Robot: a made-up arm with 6 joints.
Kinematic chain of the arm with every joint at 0, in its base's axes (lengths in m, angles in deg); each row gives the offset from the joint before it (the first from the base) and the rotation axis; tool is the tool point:
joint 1: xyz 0 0 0.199 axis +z
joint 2: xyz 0 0 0 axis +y
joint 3: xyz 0 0 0.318 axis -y
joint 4: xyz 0 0 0 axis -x
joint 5: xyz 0.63 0 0 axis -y
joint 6: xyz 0 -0.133 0 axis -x
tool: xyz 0 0 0
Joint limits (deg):
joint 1: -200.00..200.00
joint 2: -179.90..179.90
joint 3: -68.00..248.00
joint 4: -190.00..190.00
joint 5: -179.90..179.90
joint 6: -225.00..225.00
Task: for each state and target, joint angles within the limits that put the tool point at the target. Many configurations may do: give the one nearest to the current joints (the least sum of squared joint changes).
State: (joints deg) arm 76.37 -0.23 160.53 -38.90 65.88 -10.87
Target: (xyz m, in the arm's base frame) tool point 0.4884 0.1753 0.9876
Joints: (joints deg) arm 31.38 47.30 119.12 -38.10 65.88 -10.87
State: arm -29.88 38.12 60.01 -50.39 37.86 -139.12
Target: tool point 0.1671 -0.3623 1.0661
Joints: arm -51.14 15.76 85.77 -43.04 37.86 -139.12
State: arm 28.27 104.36 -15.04 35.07 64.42 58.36
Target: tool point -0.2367 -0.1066 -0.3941
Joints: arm 2.16 127.13 -21.96 42.79 64.42 58.36
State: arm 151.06 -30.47 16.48 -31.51 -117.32 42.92
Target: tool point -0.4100 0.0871 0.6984
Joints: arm 181.72 -35.00 -4.95 -41.68 -117.32 42.92
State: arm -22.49 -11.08 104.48 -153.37 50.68 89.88
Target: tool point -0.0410 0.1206 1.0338
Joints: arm -12.49 36.85 157.63 -144.95 50.68 89.88
